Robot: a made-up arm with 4 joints.
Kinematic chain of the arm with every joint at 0, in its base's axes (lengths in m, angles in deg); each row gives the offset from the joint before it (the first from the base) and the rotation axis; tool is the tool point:
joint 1: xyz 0 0 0.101 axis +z
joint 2: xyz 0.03 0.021 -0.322 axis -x
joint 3: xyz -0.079 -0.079 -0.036 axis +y
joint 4: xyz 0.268 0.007 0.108 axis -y
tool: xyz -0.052 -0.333 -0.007
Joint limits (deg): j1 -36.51..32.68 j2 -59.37..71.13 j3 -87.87..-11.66 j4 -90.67..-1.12
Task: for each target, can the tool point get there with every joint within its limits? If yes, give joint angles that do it. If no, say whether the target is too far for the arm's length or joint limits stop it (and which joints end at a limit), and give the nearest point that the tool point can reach.
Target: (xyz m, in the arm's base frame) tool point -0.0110 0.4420 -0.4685
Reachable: no: joint limits stop it (at a limit: joint 1, joint 2, joint 3, joint 4) | nearest point 0.2694 -0.1573 -0.5147 | short by 0.663 m
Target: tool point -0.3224 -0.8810 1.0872
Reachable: no: too far | nearest point -0.0951 -0.2600 0.1939 | short by 1.111 m
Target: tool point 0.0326 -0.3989 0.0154
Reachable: yes | joints 26.62 3.26 -79.98 -48.73
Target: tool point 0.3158 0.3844 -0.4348
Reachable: no: joint limits stop it (at a limit: joint 1, joint 2, joint 3, joint 4) | nearest point 0.2694 -0.1573 -0.5147 | short by 0.550 m
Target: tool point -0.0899 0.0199 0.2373
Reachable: yes | joints -16.31 58.51 -69.10 -32.53
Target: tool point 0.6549 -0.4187 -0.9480
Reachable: no: too far | nearest point 0.3182 -0.2034 -0.4810 | short by 0.615 m
